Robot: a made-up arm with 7 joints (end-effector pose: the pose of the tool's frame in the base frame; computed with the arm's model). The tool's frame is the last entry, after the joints.
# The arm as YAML. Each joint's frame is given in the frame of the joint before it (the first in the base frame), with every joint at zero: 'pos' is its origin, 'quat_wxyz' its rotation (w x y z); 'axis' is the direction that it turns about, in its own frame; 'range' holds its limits. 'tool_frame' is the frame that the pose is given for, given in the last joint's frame.
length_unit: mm
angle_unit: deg
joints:
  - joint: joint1
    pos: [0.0, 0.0, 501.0]
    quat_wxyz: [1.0, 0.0, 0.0, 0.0]
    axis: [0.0, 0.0, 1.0]
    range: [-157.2, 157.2]
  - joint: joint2
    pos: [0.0, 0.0, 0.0]
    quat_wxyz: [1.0, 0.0, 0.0, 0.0]
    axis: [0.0, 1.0, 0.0]
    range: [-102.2, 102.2]
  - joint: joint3
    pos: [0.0, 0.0, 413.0]
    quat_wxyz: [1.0, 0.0, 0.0, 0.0]
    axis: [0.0, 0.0, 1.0]
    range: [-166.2, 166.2]
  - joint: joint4
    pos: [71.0, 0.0, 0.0]
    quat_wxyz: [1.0, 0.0, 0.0, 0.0]
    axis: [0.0, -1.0, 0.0]
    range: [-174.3, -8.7]
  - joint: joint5
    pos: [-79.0, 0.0, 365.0]
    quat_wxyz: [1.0, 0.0, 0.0, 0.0]
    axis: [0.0, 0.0, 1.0]
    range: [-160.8, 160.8]
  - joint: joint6
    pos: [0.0, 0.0, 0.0]
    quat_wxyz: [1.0, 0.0, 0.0, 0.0]
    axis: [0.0, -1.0, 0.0]
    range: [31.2, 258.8]
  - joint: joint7
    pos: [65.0, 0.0, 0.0]
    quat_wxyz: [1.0, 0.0, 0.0, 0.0]
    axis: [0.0, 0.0, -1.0]
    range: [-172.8, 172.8]
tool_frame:
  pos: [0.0, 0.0, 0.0]
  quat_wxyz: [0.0, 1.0, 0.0, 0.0]
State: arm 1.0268 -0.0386 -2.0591 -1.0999 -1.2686 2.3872 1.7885
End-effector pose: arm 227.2 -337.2 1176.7 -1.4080 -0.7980 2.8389
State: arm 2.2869 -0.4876 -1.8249 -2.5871 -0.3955 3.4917 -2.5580
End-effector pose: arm 371.6 122.3 638.9 2.3062 0.5014 2.9977
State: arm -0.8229 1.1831 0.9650 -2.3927 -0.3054 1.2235 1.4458
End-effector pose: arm 389.2 62.6 336.3 1.3556 0.9929 -1.4606
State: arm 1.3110 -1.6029 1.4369 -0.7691 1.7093 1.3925 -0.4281
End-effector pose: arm -499.6 -672.1 506.3 -3.0784 0.0904 -2.1600
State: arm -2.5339 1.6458 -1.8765 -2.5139 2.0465 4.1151 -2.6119
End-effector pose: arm -329.4 112.3 608.4 0.7048 -0.1126 2.0012
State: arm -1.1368 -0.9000 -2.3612 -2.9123 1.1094 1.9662 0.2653
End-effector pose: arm -206.6 56.3 358.7 0.8090 1.0588 -0.6607
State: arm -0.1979 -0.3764 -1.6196 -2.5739 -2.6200 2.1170 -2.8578
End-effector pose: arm -97.2 -326.7 580.3 -1.8389 -0.6596 2.6643
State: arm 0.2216 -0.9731 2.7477 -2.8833 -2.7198 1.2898 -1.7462
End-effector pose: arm -180.5 73.5 308.9 -1.8308 -0.7321 1.2291
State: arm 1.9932 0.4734 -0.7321 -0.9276 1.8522 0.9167 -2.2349
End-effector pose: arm -53.9 622.2 1024.6 1.8225 -0.7014 -1.2698
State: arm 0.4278 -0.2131 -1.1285 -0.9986 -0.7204 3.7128 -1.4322
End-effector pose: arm 103.4 -217.3 1210.4 0.3400 0.3317 0.5670
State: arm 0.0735 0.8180 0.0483 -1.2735 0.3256 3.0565 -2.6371
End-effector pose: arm 739.7 52.3 668.6 2.2914 0.5465 2.1625
